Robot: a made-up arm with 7 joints. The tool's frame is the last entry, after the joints.
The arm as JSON. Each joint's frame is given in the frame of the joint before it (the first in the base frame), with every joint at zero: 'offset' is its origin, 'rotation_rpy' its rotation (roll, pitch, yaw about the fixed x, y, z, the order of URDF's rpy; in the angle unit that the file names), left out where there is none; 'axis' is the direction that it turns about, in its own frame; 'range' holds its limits. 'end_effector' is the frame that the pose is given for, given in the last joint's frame.
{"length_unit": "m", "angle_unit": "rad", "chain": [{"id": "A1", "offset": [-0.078, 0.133, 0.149], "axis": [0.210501, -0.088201, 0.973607], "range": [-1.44, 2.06]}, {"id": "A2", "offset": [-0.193, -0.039, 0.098], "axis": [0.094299, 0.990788, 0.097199], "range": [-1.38, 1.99]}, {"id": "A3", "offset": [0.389, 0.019, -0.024], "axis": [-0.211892, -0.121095, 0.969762], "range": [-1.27, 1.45]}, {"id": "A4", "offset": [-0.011, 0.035, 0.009], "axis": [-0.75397, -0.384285, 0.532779], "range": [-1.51, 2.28]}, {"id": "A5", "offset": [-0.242, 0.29, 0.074], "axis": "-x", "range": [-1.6, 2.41]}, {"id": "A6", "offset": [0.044, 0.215, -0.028], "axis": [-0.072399, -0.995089, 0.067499], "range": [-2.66, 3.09]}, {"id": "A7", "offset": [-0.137, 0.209, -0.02], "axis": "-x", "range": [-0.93, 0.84]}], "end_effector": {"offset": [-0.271, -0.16, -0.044], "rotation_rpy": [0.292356, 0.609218, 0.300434]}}
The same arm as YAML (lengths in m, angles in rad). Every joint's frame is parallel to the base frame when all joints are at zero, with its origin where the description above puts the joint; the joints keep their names.
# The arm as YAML. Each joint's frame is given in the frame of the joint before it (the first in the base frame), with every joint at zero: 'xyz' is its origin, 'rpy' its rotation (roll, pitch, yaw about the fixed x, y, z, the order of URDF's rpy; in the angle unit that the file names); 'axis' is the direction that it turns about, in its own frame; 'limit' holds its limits. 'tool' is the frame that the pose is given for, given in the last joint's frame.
units:
  length: m
  angle: rad
joints:
  - name: A1
    type: revolute
    origin:
      xyz: [-0.078, 0.133, 0.149]
      rpy: [0.0, 0.0, 0.0]
    axis: [0.210501, -0.088201, 0.973607]
    limit:
      lower: -1.44
      upper: 2.06
  - name: A2
    type: revolute
    origin:
      xyz: [-0.193, -0.039, 0.098]
      rpy: [0.0, 0.0, 0.0]
    axis: [0.094299, 0.990788, 0.097199]
    limit:
      lower: -1.38
      upper: 1.99
  - name: A3
    type: revolute
    origin:
      xyz: [0.389, 0.019, -0.024]
      rpy: [0.0, 0.0, 0.0]
    axis: [-0.211892, -0.121095, 0.969762]
    limit:
      lower: -1.27
      upper: 1.45
  - name: A4
    type: revolute
    origin:
      xyz: [-0.011, 0.035, 0.009]
      rpy: [0.0, 0.0, 0.0]
    axis: [-0.75397, -0.384285, 0.532779]
    limit:
      lower: -1.51
      upper: 2.28
  - name: A5
    type: revolute
    origin:
      xyz: [-0.242, 0.29, 0.074]
      rpy: [0.0, 0.0, 0.0]
    axis: [-1.0, 0.0, 0.0]
    limit:
      lower: -1.6
      upper: 2.41
  - name: A6
    type: revolute
    origin:
      xyz: [0.044, 0.215, -0.028]
      rpy: [0.0, 0.0, 0.0]
    axis: [-0.072399, -0.995089, 0.067499]
    limit:
      lower: -2.66
      upper: 3.09
  - name: A7
    type: revolute
    origin:
      xyz: [-0.137, 0.209, -0.02]
      rpy: [0.0, 0.0, 0.0]
    axis: [-1.0, 0.0, 0.0]
    limit:
      lower: -0.93
      upper: 0.84
tool:
  origin:
    xyz: [-0.271, -0.16, -0.044]
    rpy: [0.2924, 0.6092, 0.3004]

